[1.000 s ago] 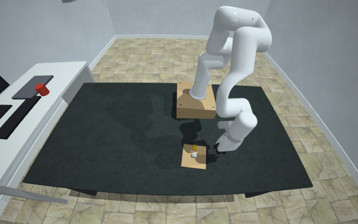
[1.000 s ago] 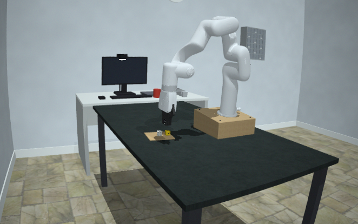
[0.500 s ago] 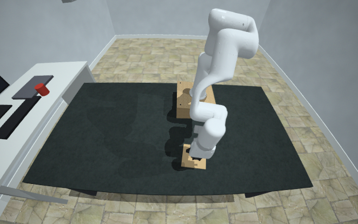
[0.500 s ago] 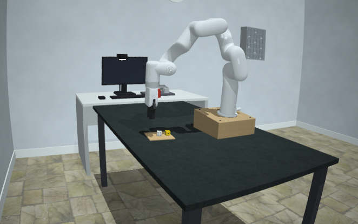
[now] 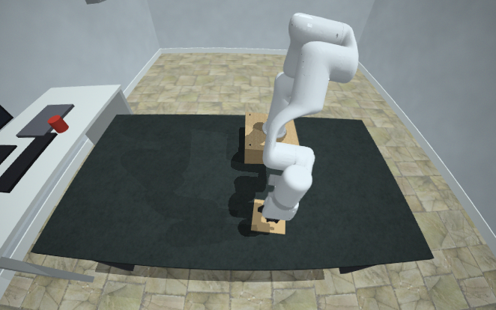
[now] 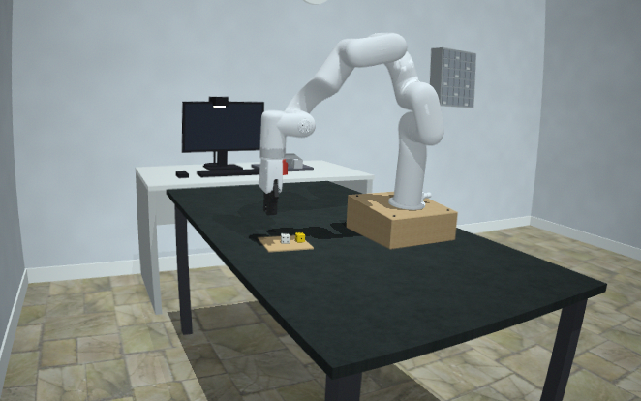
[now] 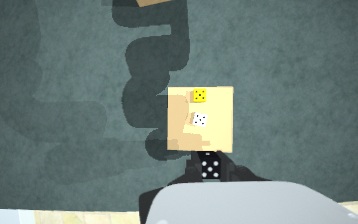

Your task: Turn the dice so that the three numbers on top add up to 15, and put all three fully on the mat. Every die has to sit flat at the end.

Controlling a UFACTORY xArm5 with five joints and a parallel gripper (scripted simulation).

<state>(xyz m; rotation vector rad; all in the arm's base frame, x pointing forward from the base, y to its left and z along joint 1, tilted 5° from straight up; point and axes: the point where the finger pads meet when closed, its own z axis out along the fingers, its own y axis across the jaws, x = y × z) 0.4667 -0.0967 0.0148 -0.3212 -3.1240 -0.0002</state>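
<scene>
Now: the white die 5 cm behind my hand, 1 cm to the left of it and 10 cm below it. From my hand the other things lie so: black die: 1 cm below; then tan mat: 5 cm behind, 1 cm to the left, 12 cm below; then yellow die: 10 cm behind, 2 cm to the left, 10 cm below.
</scene>
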